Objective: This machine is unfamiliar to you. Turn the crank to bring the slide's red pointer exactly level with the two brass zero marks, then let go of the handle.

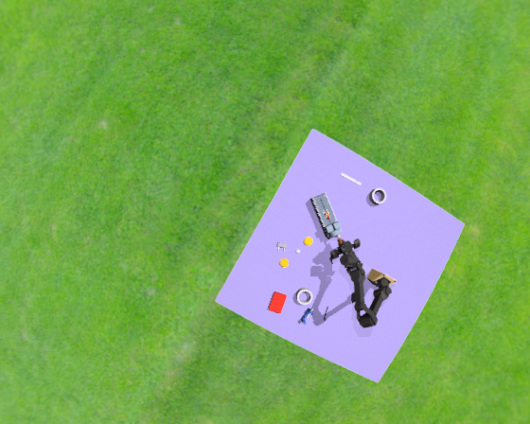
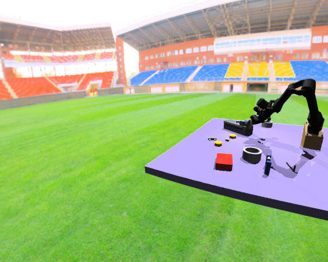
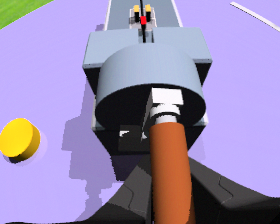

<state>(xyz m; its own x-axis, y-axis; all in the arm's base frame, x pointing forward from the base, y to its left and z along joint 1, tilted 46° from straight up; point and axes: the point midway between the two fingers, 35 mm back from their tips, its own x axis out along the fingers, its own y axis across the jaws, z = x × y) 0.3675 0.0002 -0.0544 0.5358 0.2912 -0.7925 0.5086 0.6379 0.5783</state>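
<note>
My gripper tip is now 3 cm below the brown crank handle, 1 cm to the right of it and 1 cm past it. Round my gripper tip: red pointer (12 cm ahead, 7 cm to the right, 1 cm below); white bar (38 cm to the right, 12 cm ahead, 9 cm below); small grey bracket (24 cm to the left, 24 cm ahead, 9 cm below).
</note>
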